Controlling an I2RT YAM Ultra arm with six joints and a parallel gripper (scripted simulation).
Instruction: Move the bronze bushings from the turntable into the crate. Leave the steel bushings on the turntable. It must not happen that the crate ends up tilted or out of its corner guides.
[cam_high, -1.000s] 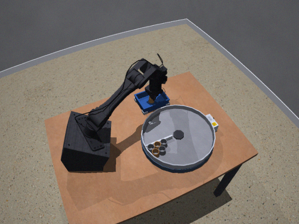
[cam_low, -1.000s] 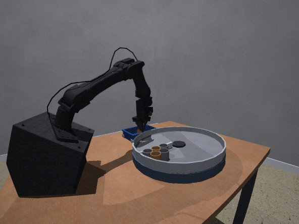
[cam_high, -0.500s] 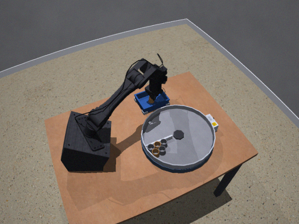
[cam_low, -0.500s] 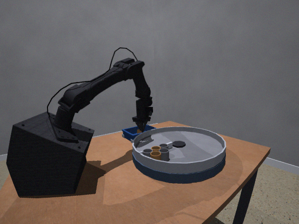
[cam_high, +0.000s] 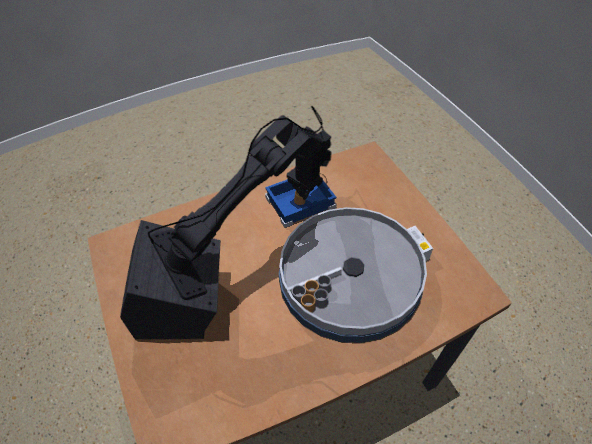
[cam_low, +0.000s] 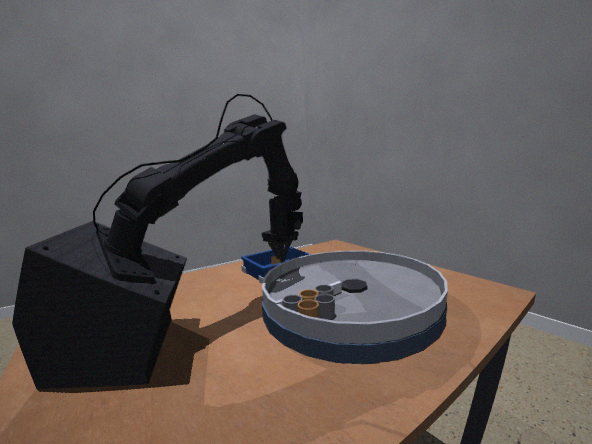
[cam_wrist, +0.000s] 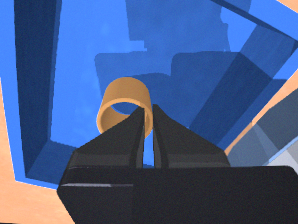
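The blue crate is 20 mm to the left of my hand and 10 mm below it. Also, from my hand: grey turntable 320 mm to the right, 80 mm behind, 10 mm above.
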